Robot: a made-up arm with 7 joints. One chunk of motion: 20 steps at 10 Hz.
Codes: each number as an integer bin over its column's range. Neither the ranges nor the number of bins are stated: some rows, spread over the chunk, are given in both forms.
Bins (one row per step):
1: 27 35 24 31 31 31
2: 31 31 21 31 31 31
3: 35 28 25 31 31 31
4: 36 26 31 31 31 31
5: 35 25 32 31 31 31
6: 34 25 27 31 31 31
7: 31 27 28 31 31 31
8: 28 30 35 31 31 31
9: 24 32 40 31 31 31
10: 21 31 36 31 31 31
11: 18 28 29 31 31 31
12: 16 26 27 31 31 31
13: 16 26 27 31 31 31
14: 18 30 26 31 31 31
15: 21 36 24 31 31 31
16: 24 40 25 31 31 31
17: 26 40 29 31 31 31
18: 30 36 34 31 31 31
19: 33 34 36 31 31 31
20: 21 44 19 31 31 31
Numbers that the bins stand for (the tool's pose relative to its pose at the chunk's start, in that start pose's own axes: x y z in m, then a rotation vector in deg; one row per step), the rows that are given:
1: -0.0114 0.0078 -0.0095 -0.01 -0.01 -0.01
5: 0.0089 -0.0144 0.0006 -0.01 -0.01 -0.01
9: -0.0190 0.0011 0.0108 -0.01 -0.01 -0.01
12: -0.0394 -0.0122 -0.0057 -0.01 -0.01 -0.01
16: -0.0190 0.0189 -0.0083 -0.01 -0.01 -0.01
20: -0.0267 0.0278 -0.0159 -0.01 -0.01 -0.01
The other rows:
2: -0.0013 -0.0011 -0.0133 -0.01 -0.01 -0.01
3: 0.0089 -0.0078 -0.0083 -0.01 -0.01 -0.01
4: 0.0114 -0.0122 -0.0006 -0.01 -0.01 -0.01
6: 0.0063 -0.0144 -0.0057 -0.01 -0.01 -0.01
7: -0.0013 -0.0100 -0.0044 -0.01 -0.01 -0.01
8: -0.0089 -0.0033 0.0044 -0.01 -0.01 -0.01
10: -0.0267 -0.0011 0.0057 -0.01 -0.01 -0.01
11: -0.0343 -0.0078 -0.0032 -0.01 -0.01 -0.01
13: -0.0394 -0.0122 -0.0057 -0.01 -0.01 -0.01
14: -0.0343 -0.0033 -0.0070 -0.01 -0.01 -0.01
15: -0.0267 0.0100 -0.0095 -0.01 -0.01 -0.01
17: -0.0140 0.0189 -0.0032 -0.01 -0.01 -0.01
18: -0.0038 0.0100 0.0032 -0.01 -0.01 -0.01
19: 0.0038 0.0056 0.0057 -0.01 -0.01 -0.01

